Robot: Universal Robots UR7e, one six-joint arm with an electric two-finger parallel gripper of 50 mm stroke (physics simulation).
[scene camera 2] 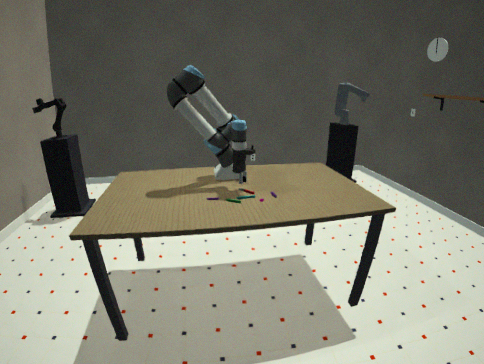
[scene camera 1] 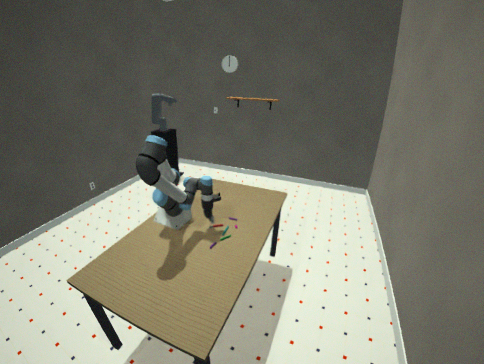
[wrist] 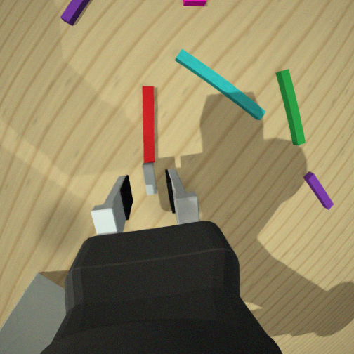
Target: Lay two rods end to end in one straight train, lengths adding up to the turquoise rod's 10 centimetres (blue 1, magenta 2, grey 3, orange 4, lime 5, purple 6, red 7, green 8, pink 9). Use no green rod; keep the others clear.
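Note:
The red rod lies flat on the table. The short grey rod lies at its near end in the wrist view, nearly in line with it; the ends look touching or almost so, and the grey rod looks very slightly turned. My gripper is open and empty, its fingers apart on either side of the grey rod and seemingly above it. The turquoise rod lies slanted, apart from the red rod. The grey rod is too small to make out in the scene views.
The green rod lies beyond the turquoise one. One purple rod lies near it; another purple rod and a magenta rod lie at the wrist view's top.

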